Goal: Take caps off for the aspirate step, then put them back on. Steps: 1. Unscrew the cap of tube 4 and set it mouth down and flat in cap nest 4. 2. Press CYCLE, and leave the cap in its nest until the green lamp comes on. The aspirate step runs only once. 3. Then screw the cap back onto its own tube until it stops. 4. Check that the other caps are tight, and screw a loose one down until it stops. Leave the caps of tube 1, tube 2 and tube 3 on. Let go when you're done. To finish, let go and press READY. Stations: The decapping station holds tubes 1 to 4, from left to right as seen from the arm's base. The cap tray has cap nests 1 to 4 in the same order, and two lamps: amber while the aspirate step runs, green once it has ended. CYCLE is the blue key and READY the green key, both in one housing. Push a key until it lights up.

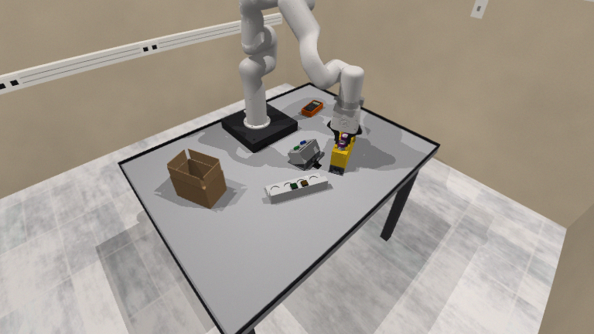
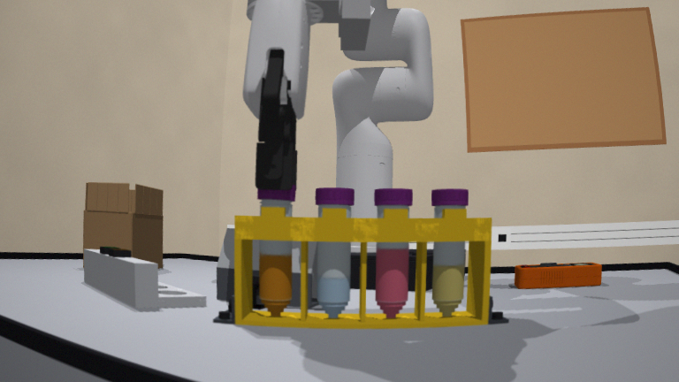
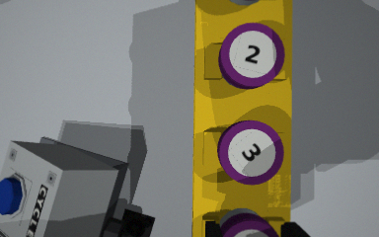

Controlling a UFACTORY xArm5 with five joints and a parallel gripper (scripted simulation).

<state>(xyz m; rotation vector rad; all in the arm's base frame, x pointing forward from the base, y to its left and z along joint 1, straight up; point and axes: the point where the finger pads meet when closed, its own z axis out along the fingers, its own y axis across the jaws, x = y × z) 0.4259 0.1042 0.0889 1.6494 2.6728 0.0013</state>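
Right now my hand is 150 mm past the blue cycle key, 60 mm to the left of it and 70 mm above it. From my hand the other things lie so: grey key housing: 130 mm behind, 90 mm to the right, 90 mm below; green ready key: 140 mm behind, 110 mm to the right, 70 mm below; orange meter: 390 mm behind, 230 mm to the left, 120 mm below.
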